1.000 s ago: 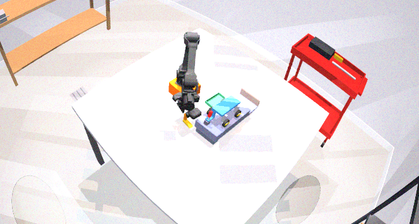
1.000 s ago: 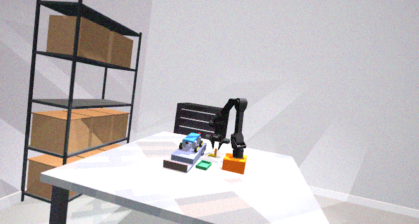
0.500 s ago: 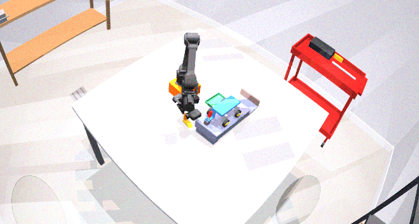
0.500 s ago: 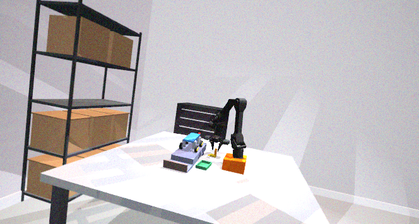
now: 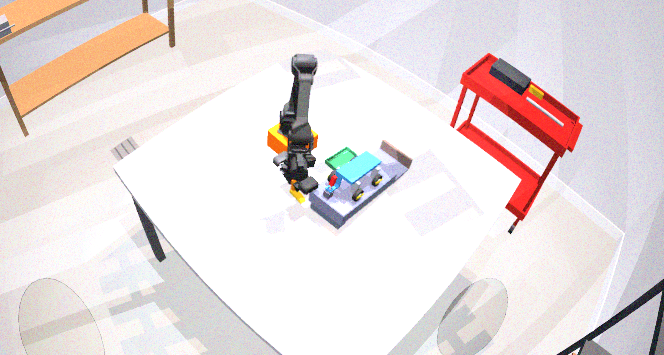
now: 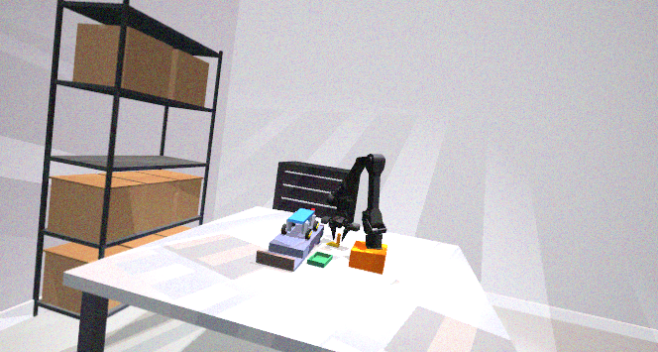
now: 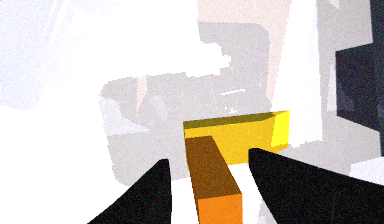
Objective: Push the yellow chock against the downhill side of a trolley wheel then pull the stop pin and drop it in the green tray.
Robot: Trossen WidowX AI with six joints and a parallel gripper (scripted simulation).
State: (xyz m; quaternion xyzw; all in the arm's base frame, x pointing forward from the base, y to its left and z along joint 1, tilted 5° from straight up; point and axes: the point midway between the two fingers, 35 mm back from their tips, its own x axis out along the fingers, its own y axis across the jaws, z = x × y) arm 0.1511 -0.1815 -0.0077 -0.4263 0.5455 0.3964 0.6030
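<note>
Right now my gripper tip is 14 cm short of the red-headed stop pin, 10 cm below it and 1 cm to the right of it. From my gripper tip the other things lie so: yellow chock: 2 cm ahead, 1 cm below; then green tray: 24 cm to the left, 7 cm ahead, 4 cm below; then trolley: 18 cm ahead, 11 cm to the left, 8 cm above.
</note>
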